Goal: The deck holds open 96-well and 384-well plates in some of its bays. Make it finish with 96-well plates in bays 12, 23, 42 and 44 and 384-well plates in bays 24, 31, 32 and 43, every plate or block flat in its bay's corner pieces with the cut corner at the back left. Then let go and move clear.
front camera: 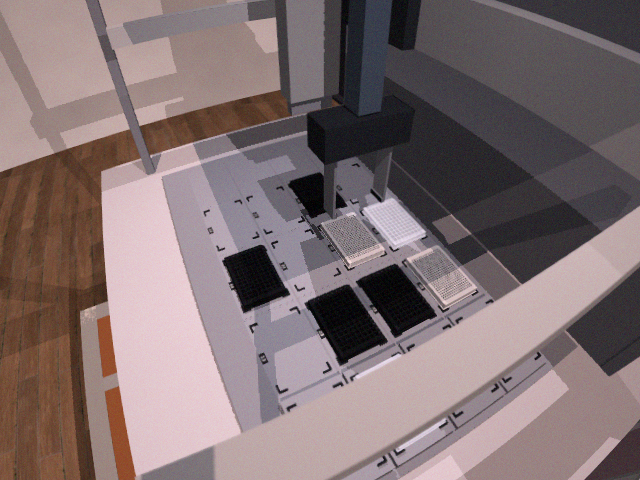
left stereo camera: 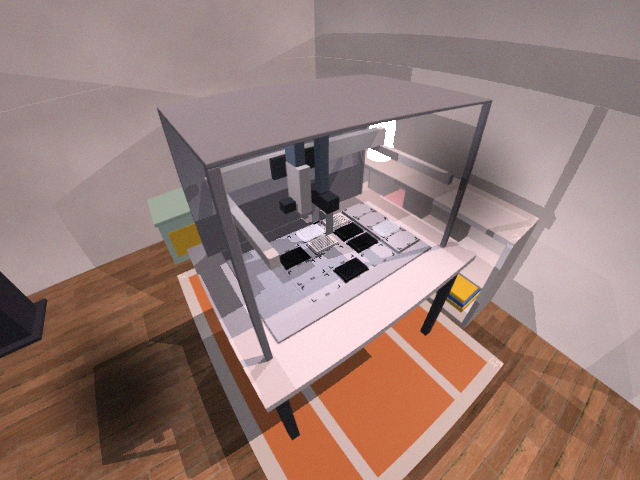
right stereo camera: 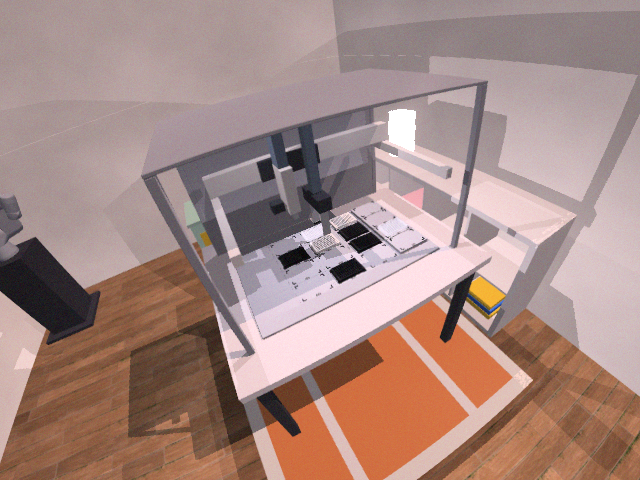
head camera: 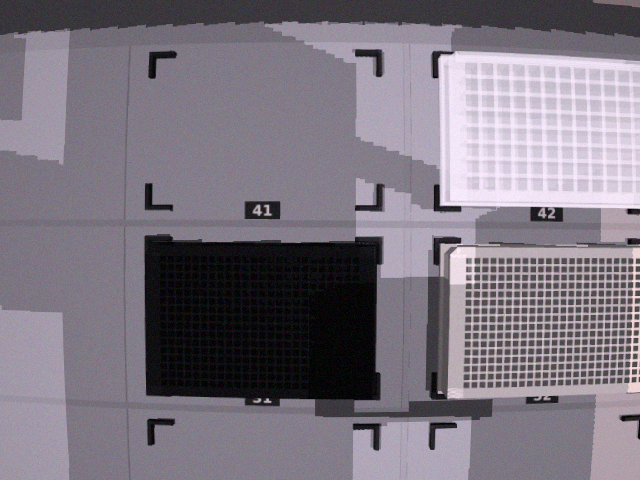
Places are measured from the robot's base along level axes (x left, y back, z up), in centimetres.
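Pixels of known places: gripper, fingertip midpoint: (front camera: 354,204) (left stereo camera: 322,228) (right stereo camera: 322,228); robot's base at its link origin: (front camera: 205,212) (left stereo camera: 313,301) (right stereo camera: 304,300).
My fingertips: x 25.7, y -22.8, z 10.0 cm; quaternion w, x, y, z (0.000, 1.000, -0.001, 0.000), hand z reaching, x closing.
Ahead of a thing's pixels: the offset from my fingertips to its top centre. "spot": to the spot under its first point.
My gripper (front camera: 355,206) (left stereo camera: 322,223) (right stereo camera: 320,223) is open and empty, raised above bay 32. Below it a cream 384-well plate {dx +0.0, dy +0.0, dz -8.5 cm} (front camera: 353,239) (head camera: 550,322) lies flat in bay 32, cut corner back left. A white 96-well plate {dx +10.7, dy +0.0, dz -8.5 cm} (front camera: 394,222) (head camera: 547,126) lies in bay 42, cut corner back left. A black 384-well plate {dx +0.0, dy +16.4, dz -8.5 cm} (front camera: 310,191) (head camera: 232,320) lies in bay 31; its cut corner is hard to see. A cream 384-well plate {dx +10.7, dy -16.4, dz -8.5 cm} (front camera: 440,276) is in bay 43. Black coarse-grid plates lie in bay 12 {spot: dx -21.5, dy -1.2, dz -8.5 cm} (front camera: 255,277), bay 23 {spot: dx -10.8, dy -17.0, dz -8.9 cm} (front camera: 346,322) and bay 33 {spot: dx -0.2, dy -16.8, dz -9.1 cm} (front camera: 396,298). A white plate {dx -10.7, dy -32.8, dz -7.1 cm} (left stereo camera: 386,228) (right stereo camera: 392,227) is in bay 24.
The parked pipetting stage (left stereo camera: 299,188) (right stereo camera: 285,188) hangs left of the gripper column. Bay 41 {spot: dx +10.7, dy +17.2, dz -10.0 cm} (head camera: 248,129) holds no plate. In the front view a pale beam (front camera: 413,330) hides much of the right-hand bays. Posts and a roof (left stereo camera: 330,111) enclose the deck.
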